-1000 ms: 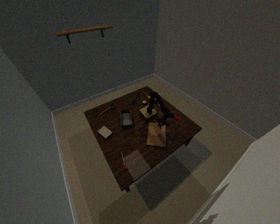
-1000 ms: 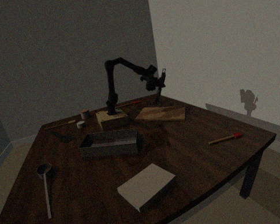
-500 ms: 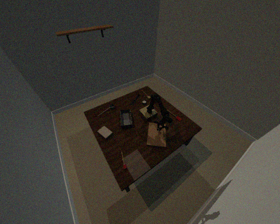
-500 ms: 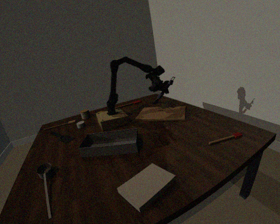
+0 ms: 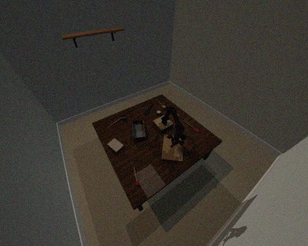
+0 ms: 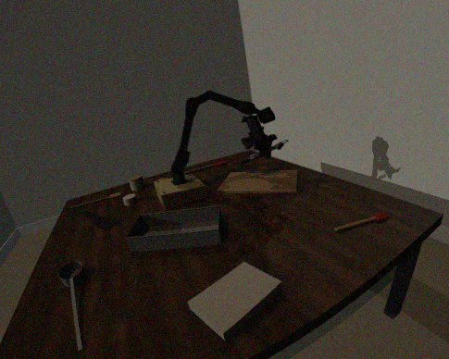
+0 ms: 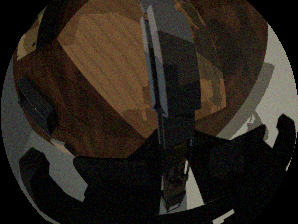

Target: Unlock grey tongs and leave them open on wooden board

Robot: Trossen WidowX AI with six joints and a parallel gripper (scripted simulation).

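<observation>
The wooden board lies 40 mm behind my gripper tip, 30 mm to the right of it and 110 mm below it. The rest, counted from my gripper tip: red-handled tool (510 mm ahead, 110 mm below); then pale flat box (490 mm ahead, 500 mm to the right, 110 mm below); then roasting tin (130 mm ahead, 510 mm to the right, 90 mm below).
</observation>
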